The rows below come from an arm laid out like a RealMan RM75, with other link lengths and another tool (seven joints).
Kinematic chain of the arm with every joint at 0, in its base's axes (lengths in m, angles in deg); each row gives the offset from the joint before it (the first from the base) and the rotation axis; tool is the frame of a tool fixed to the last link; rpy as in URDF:
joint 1: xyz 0 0 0.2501 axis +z
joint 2: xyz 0 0 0 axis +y
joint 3: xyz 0 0 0.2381 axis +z
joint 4: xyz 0 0 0 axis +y
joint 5: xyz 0 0 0.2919 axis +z
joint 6: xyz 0 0 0 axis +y
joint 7: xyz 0 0 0.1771 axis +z
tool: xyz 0.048 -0.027 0.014 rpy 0 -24.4 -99.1
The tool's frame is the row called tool.
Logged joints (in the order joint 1, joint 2, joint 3, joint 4, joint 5, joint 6, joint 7), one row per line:
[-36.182 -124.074 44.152 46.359 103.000 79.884 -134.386]
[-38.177 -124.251 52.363 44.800 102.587 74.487 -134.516]
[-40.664 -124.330 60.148 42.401 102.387 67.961 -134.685]
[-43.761 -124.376 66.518 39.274 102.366 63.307 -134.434]
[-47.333 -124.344 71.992 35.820 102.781 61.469 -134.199]
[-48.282 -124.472 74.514 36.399 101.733 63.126 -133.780]
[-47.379 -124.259 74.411 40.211 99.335 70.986 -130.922]
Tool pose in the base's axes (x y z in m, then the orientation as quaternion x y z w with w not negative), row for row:
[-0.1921 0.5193 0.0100 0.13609 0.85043 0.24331 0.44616]
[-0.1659 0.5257 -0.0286 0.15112 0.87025 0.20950 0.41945]
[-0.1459 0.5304 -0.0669 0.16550 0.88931 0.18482 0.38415]
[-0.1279 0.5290 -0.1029 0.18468 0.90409 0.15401 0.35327]
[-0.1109 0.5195 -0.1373 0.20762 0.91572 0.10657 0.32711]
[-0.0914 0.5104 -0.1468 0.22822 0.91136 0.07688 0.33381]
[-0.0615 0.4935 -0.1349 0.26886 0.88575 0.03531 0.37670]
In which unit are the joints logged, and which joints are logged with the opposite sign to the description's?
The joints are logged in degrees. Opposite sign: none.
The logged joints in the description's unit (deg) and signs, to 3 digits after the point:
[-36.182 -124.074 44.152 46.359 103.000 79.884 -134.386]
[-38.177 -124.251 52.363 44.800 102.587 74.487 -134.516]
[-40.664 -124.330 60.148 42.401 102.387 67.961 -134.685]
[-43.761 -124.376 66.518 39.274 102.366 63.307 -134.434]
[-47.333 -124.344 71.992 35.820 102.781 61.469 -134.199]
[-48.282 -124.472 74.514 36.399 101.733 63.126 -133.780]
[-47.379 -124.259 74.411 40.211 99.335 70.986 -130.922]

